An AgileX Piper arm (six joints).
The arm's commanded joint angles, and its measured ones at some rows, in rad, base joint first. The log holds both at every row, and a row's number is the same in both.
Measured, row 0:
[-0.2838, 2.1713, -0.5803, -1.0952, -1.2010, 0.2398]
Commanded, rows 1 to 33:
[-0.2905, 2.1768, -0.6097, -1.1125, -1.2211, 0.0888]
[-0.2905, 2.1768, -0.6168, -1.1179, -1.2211, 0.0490]
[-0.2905, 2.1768, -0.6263, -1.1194, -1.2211, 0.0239]
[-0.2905, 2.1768, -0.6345, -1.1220, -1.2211, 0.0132]
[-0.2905, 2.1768, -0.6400, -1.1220, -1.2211, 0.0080]
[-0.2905, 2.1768, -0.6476, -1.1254, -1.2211, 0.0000]
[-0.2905, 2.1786, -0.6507, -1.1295, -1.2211, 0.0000]
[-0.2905, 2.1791, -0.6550, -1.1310, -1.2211, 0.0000]
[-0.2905, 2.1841, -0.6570, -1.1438, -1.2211, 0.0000]
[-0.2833, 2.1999, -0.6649, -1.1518, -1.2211, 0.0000]
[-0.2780, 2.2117, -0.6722, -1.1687, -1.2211, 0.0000]
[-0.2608, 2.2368, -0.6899, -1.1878, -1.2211, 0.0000]
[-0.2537, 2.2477, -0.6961, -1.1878, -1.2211, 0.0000]
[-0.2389, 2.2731, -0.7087, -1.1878, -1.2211, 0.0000]
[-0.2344, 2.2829, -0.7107, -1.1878, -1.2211, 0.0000]
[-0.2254, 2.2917, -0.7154, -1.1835, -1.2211, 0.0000]
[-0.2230, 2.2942, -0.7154, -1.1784, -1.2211, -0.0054]
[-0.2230, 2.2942, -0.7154, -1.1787, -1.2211, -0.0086]
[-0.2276, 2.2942, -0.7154, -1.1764, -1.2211, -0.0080]
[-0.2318, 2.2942, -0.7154, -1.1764, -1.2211, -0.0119]
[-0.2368, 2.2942, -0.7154, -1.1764, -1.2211, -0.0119]
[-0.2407, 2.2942, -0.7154, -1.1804, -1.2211, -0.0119]
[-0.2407, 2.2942, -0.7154, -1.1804, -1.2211, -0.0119]
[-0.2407, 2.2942, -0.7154, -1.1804, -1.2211, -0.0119]
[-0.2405, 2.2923, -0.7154, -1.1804, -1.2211, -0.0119]
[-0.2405, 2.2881, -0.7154, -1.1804, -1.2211, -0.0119]
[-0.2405, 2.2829, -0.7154, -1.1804, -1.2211, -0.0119]
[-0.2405, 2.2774, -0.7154, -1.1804, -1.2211, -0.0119]
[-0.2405, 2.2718, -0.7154, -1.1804, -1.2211, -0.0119]
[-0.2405, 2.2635, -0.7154, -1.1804, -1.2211, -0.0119]
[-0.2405, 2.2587, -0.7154, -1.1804, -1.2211, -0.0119]
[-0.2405, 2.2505, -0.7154, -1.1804, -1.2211, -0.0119]
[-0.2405, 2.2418, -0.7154, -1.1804, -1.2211, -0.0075]
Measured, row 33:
[-0.2328, 2.2727, -0.7134, -1.1774, -1.2270, 0.0000]
